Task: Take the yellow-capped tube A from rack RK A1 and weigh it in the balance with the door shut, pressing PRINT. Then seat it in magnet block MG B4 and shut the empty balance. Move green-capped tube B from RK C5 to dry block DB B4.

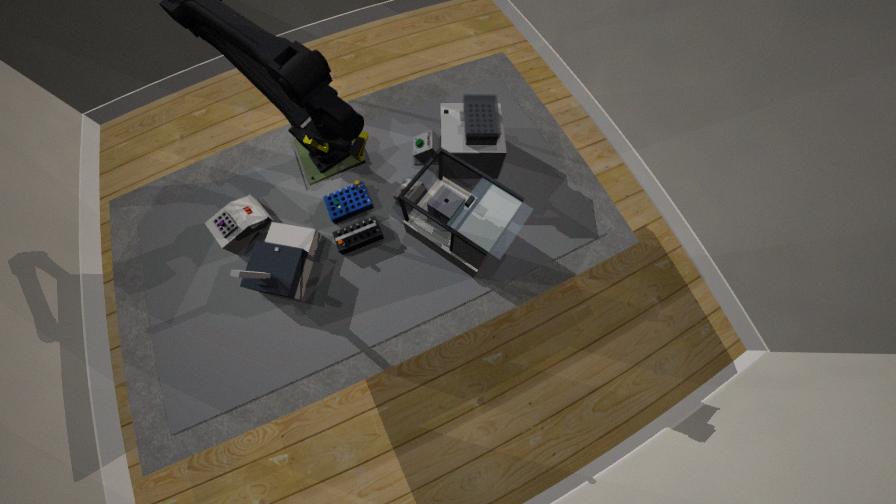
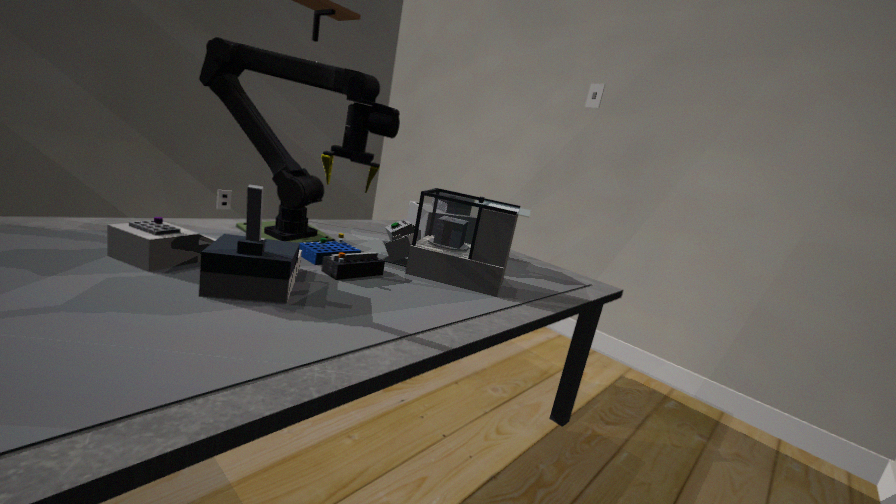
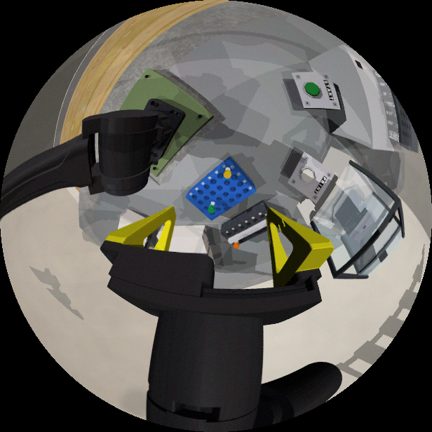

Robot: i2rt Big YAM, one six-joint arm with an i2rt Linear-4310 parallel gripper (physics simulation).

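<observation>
Yellow-capped tube A stands in a corner hole of the blue rack. Green-capped tube B stands near its other end. My gripper is open and empty, pointing down high above the table. The black magnet block lies beside the rack and holds an orange-capped tube. The balance has its glass top panel slid aside, its pan uncovered. The grey dry block sits on a white unit.
The PRINT button box stands beside the balance. A START button box stands near the dry block unit. A dark-lidded box with a raised handle and a white device with a purple cap stand at left.
</observation>
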